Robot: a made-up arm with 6 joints. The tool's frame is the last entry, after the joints. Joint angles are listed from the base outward. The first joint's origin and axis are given. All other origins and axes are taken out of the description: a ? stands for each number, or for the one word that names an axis. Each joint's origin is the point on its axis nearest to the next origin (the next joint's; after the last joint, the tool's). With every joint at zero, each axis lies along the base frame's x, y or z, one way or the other. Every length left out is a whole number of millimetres.
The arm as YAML. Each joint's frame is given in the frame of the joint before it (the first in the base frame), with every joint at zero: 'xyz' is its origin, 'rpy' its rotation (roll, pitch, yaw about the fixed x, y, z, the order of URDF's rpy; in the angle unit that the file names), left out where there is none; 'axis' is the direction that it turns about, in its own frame. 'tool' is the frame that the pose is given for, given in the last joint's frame.
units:
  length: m
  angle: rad
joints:
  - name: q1
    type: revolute
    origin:
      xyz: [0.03, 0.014, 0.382]
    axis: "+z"
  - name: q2
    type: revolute
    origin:
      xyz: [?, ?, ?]
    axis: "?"
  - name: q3
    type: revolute
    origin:
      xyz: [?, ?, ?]
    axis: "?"
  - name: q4
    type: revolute
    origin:
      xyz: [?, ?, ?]
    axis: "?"
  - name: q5
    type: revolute
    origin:
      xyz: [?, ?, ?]
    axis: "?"
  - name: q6
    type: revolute
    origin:
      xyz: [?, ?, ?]
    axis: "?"
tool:
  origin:
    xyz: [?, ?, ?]
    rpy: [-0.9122, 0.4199, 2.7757]
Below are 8 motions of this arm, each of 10 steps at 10 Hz.
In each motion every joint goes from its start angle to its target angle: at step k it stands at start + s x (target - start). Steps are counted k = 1, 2, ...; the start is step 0. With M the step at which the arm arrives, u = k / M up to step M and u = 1 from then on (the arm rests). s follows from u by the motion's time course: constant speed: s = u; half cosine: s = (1 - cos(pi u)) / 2; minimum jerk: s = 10 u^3 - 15 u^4 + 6 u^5.
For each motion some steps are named. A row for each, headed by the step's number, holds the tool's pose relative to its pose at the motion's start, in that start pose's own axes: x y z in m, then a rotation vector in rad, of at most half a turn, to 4 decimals.
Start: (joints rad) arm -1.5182 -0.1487 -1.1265 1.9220 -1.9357 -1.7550
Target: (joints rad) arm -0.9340 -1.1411 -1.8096 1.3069 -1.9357 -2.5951
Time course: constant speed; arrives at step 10
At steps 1, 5, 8, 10:
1: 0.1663 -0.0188 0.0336 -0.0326 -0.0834 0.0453
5: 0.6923 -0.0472 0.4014 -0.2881 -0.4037 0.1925
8: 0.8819 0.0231 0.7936 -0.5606 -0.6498 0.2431
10: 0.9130 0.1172 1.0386 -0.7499 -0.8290 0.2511

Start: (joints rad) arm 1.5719 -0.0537 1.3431 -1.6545 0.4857 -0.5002
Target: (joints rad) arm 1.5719 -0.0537 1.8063 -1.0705 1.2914 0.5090
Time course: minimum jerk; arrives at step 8
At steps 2, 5, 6, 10:
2: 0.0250 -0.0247 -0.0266 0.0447 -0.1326 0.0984
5: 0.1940 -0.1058 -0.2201 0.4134 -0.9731 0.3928
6: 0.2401 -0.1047 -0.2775 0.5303 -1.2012 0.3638
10: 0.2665 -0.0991 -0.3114 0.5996 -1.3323 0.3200

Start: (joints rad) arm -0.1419 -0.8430 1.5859 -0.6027 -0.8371 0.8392
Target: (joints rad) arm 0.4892 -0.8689 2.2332 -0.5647 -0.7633 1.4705
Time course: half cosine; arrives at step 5
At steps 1, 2, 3, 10:
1: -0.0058 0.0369 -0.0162 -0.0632 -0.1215 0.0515
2: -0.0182 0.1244 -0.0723 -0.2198 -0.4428 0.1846
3: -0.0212 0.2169 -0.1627 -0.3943 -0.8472 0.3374
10: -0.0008 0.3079 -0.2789 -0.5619 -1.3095 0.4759

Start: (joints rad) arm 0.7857 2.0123 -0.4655 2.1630 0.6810 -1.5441
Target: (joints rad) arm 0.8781 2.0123 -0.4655 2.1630 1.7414 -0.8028
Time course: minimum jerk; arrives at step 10
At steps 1, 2, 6, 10:
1: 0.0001 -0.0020 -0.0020 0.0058 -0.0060 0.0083
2: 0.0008 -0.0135 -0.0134 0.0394 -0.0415 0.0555
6: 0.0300 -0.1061 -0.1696 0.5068 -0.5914 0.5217
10: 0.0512 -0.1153 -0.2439 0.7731 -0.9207 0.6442

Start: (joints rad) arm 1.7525 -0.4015 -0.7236 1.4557 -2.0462 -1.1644
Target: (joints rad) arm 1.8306 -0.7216 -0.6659 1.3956 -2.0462 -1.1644
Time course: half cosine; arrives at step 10
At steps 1, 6, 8, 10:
1: 0.0083 -0.0067 -0.0025 -0.0047 -0.0047 0.0009
6: 0.2221 -0.1890 -0.0362 -0.1297 -0.1212 0.0266
8: 0.3067 -0.2647 -0.0333 -0.1816 -0.1654 0.0380
10: 0.3388 -0.2939 -0.0296 -0.2017 -0.1820 0.0426

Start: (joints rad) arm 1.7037 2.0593 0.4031 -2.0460 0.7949 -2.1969
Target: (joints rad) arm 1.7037 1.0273 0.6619 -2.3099 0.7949 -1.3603
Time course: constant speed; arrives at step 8
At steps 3, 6, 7, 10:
3: 0.0494 -0.3763 -0.4836 0.0853 -0.4309 0.2605
6: 0.2872 -0.6385 -0.9793 0.1770 -0.8854 0.4578
7: 0.4028 -0.6945 -1.1359 0.2097 -1.0408 0.5078
10: 0.5339 -0.7334 -1.2844 0.2438 -1.1976 0.5490

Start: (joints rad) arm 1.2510 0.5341 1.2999 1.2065 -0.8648 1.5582
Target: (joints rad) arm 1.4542 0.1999 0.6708 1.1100 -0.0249 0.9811
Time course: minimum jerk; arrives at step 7
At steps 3, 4, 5, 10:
3: -0.1518 0.0462 -0.3001 -0.0661 -0.1999 -0.3212
4: -0.1997 0.0720 -0.5534 -0.0281 -0.3560 -0.5673
5: -0.1932 0.0843 -0.7782 0.0628 -0.4911 -0.7685
10: -0.1652 0.0864 -0.9235 0.1505 -0.5780 -0.8898

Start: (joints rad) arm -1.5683 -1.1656 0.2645 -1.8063 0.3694 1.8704
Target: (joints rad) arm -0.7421 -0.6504 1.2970 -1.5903 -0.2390 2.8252
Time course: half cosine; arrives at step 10
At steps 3, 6, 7, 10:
3: -0.3706 0.1678 -0.0242 -0.0433 -0.4352 -0.1371
6: -0.8360 0.6364 -0.3819 -0.4015 -1.4780 -0.3769
7: -0.8643 0.7606 -0.5410 -0.5729 -1.8070 -0.4467
10: -0.8119 0.8974 -0.7713 -0.8649 -2.2827 -0.5655

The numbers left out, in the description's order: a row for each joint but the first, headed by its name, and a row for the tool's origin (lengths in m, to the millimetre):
q2: xyz 0.005 0.069 0.0, axis +y
q3: xyz 0.015 0.0 1.073, axis +y
q4: xyz -0.015 0.0 0.552, axis +z
q5: xyz -0.01 0.034 0.0, axis +y
q6: xyz 0.019 0.0 0.188, axis +z
tool: xyz 0.014 0.006 0.0

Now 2 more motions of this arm.
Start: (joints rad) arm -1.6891 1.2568 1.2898 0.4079 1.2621 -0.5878
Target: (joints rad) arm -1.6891 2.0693 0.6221 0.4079 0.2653 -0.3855
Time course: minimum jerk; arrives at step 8
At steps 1, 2, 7, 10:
1: 0.0020 -0.0011 0.0167 -0.0121 0.0055 0.0056
2: 0.0101 -0.0078 0.1076 -0.0780 0.0357 0.0366
7: -0.1554 -0.1613 0.9184 -0.7042 0.3747 0.3775
10: -0.1624 -0.1654 0.9300 -0.7149 0.3817 0.3841

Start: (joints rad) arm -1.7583 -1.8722 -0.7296 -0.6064 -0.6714 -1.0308
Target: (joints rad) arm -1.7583 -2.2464 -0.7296 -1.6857 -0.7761 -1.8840
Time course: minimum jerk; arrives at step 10
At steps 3, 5, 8, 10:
3: -0.0568 -0.0174 0.0674 0.0719 0.2879 -0.1132
5: -0.1705 -0.0402 0.2031 0.2092 0.8741 -0.3814
8: -0.3184 -0.0441 0.3690 0.3777 1.6269 -0.7739
10: -0.3383 -0.0424 0.3896 0.3993 1.7247 -0.8261

